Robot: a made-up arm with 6 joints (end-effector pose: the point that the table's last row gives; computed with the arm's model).
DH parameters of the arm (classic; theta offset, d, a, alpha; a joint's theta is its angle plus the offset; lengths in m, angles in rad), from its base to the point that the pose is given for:
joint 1: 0 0.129 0 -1.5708
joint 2: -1.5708 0 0.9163 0
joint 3: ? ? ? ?
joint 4: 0 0.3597 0 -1.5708
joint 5: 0 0 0 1.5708
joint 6: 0 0.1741 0 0
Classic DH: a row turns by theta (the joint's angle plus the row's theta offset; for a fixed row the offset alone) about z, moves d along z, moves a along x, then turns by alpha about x.
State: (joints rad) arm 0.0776 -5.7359 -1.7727 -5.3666 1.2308 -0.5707
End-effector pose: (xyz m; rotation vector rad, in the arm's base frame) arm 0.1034 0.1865 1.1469 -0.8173 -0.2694 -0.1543
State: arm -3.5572 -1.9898 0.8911 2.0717 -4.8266 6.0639
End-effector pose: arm 1.0291 -0.6721 -0.1452 0.5116 2.4255 -1.6580
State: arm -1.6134 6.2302 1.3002 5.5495 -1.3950 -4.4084
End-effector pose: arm 0.1504 -0.2876 1.2888 -0.0163 0.7243 0.0684
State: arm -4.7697 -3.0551 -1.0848 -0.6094 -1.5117 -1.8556
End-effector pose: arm -0.1292 0.3170 -0.8645 -0.5398 -0.6647 -0.1637
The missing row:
joint 3: 1.5708 0.0477 0 1.5708
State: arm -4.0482 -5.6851 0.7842 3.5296 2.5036 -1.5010
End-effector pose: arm -0.4467 0.5569 1.0217 -0.8915 1.2261 -2.2001
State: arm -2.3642 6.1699 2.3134 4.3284 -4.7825 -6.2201
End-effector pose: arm -0.2472 -0.0843 0.8731 -0.8755 -0.9833 0.3830
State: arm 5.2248 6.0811 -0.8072 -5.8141 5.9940 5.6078
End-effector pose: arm -0.2982 0.5817 1.2695 -0.4339 -1.2674 -1.0150
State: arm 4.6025 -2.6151 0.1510 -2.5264 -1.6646 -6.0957
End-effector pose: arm 0.2330 0.7650 -0.8420 -0.0137 1.0169 1.2177
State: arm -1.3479 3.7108 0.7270 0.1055 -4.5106 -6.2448
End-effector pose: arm -0.1244 0.8459 -0.5676 -0.1351 0.0103 -1.3326
